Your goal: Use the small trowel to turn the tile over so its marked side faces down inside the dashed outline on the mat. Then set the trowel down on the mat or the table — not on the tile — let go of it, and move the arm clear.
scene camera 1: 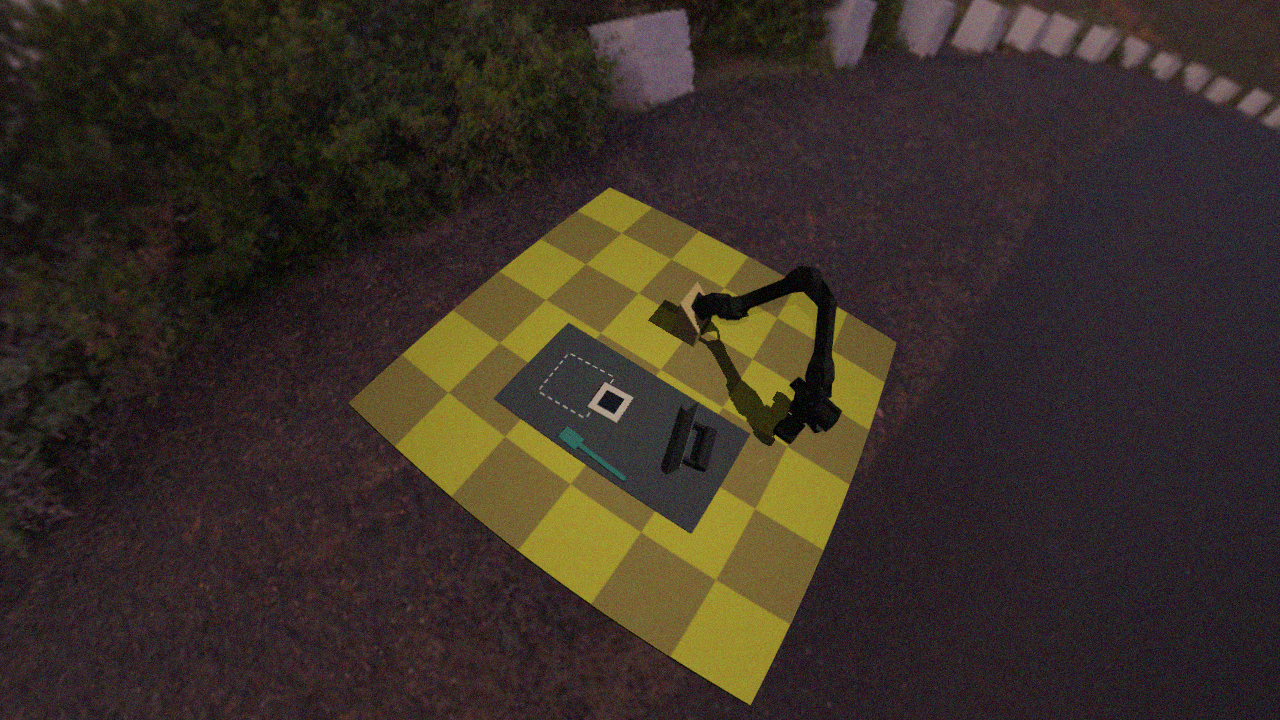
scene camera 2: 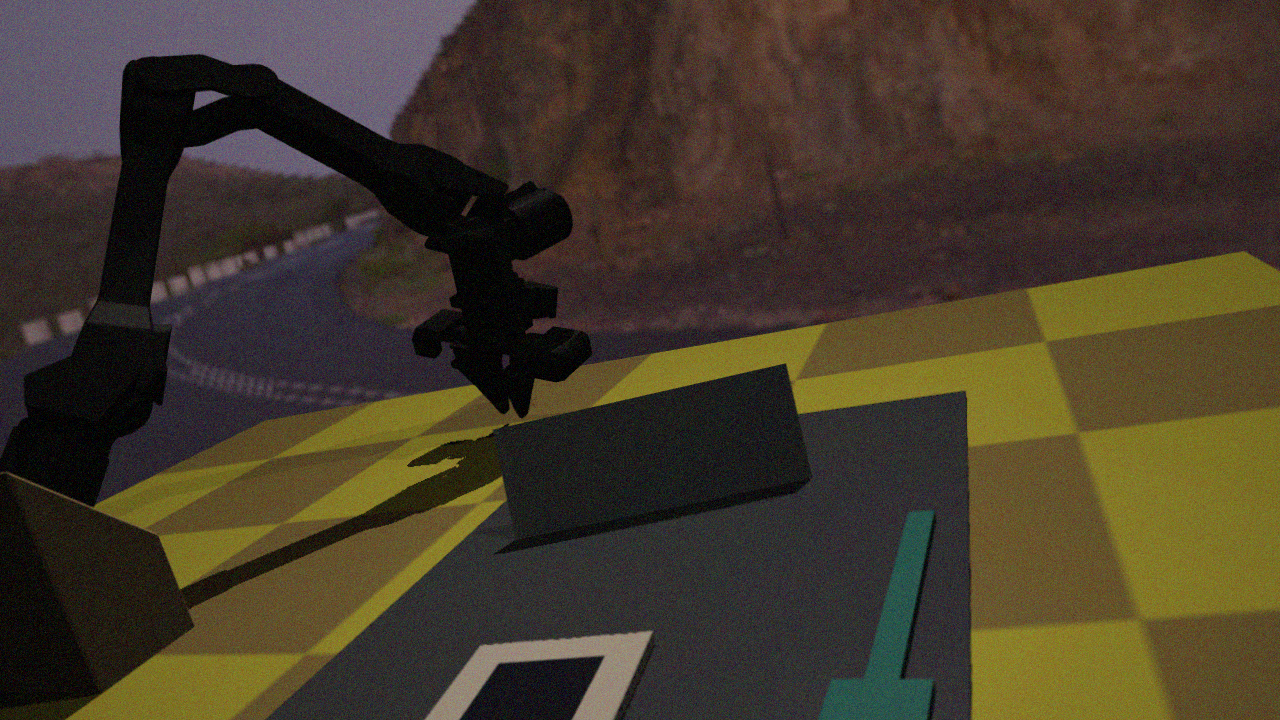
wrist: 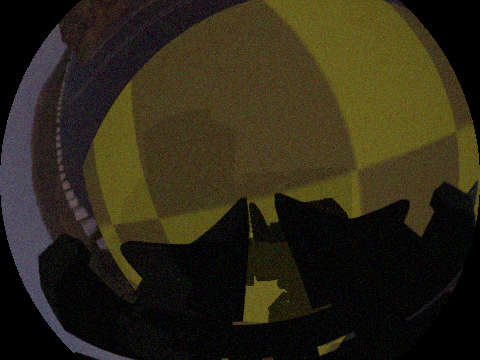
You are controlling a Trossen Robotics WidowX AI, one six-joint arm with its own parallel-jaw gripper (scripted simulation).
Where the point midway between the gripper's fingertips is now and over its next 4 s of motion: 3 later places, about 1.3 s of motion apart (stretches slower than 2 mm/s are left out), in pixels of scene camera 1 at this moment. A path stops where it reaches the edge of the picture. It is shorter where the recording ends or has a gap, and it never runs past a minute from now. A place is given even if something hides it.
My gripper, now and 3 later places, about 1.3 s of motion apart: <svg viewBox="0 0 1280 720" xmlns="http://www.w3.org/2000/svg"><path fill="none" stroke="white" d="M798 424L726 414L702 410L675 401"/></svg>
